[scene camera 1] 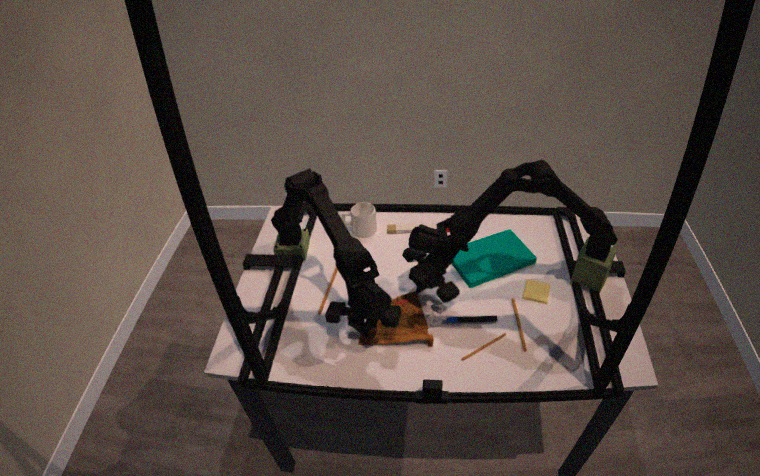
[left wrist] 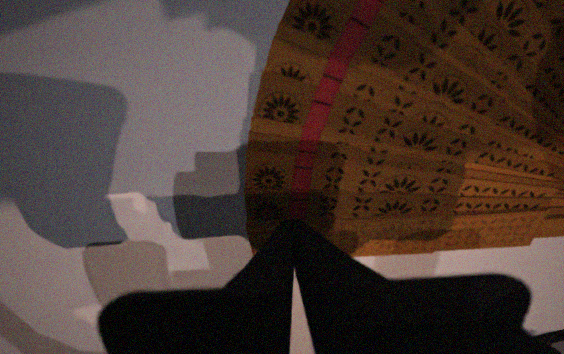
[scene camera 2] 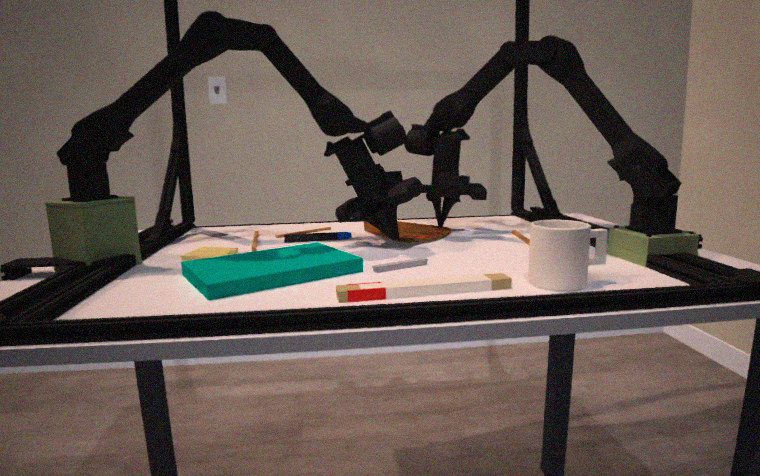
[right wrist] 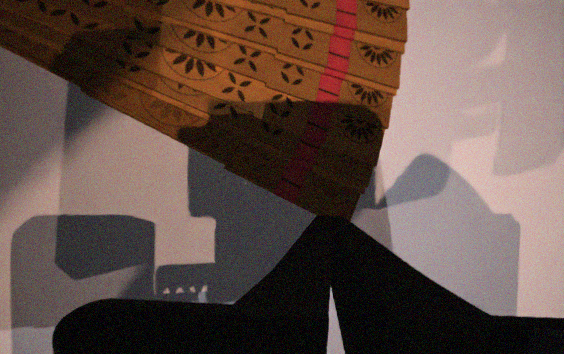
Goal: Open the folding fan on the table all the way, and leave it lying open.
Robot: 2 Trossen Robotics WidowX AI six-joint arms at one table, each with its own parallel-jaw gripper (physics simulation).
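Pixels of known places: left gripper, fingertip midpoint: (scene camera 1: pixel 367 337) (left wrist: pixel 291 228) (scene camera 2: pixel 440 226); right gripper, fingertip midpoint: (scene camera 1: pixel 417 292) (scene camera 2: pixel 396 239) (right wrist: pixel 328 228); left arm's base, origin of the base link: (scene camera 1: pixel 290 238) (scene camera 2: pixel 652 230); right arm's base, origin of the base link: (scene camera 1: pixel 597 251) (scene camera 2: pixel 90 199).
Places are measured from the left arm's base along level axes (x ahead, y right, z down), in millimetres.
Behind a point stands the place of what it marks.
Observation:
The orange-brown folding fan (scene camera 1: pixel 412 325) @[x 384, y 332, z 36 mm] (scene camera 2: pixel 420 232) @[x 328, y 299, z 40 mm] (left wrist: pixel 425 115) @[x 324, y 323, z 37 mm] (right wrist: pixel 250 55) @[x 374, y 265, z 39 mm], with a red ribbon, lies spread into a broad wedge on the table. Its pivot end points to the front right in scene camera 1. My left gripper (scene camera 1: pixel 365 335) @[x 263, y 366, z 41 mm] (scene camera 2: pixel 441 225) @[x 263, y 366, z 41 mm] (left wrist: pixel 291 228) @[x 263, y 366, z 41 mm] is shut, its tips at the ribbon end of the fan's lower side, hiding what lies under them. My right gripper (scene camera 2: pixel 397 237) @[x 400, y 211, z 34 mm] (right wrist: pixel 328 228) @[x 400, y 211, z 34 mm] is shut, its tips at the outer corner of the opposite side. Neither shows fan material clearly between its fingers. Arm shadows darken parts of the fan.
A marker (scene camera 1: pixel 473 319) @[x 550, y 318, z 35 mm], two pencils (scene camera 1: pixel 518 325) @[x 675, y 343, z 42 mm] (scene camera 1: pixel 483 346) @[x 570, y 407, z 43 mm], a yellow pad (scene camera 1: pixel 536 292) @[x 750, y 225, z 39 mm] and a teal block (scene camera 1: pixel 499 259) @[x 654, y 91, z 27 mm] (scene camera 2: pixel 269 271) @[x 633, y -6, z 27 mm] lie right of the fan in scene camera 1. A mug (scene camera 1: pixel 364 219) @[x 238, y -53, z -27 mm] (scene camera 2: pixel 558 255) @[x 251, y -127, z -1 mm] and a long red-and-white bar (scene camera 2: pixel 431 287) @[x 419, y -102, z 38 mm] are at the far side; another pencil (scene camera 1: pixel 327 291) @[x 138, y 195, z 41 mm] lies left.

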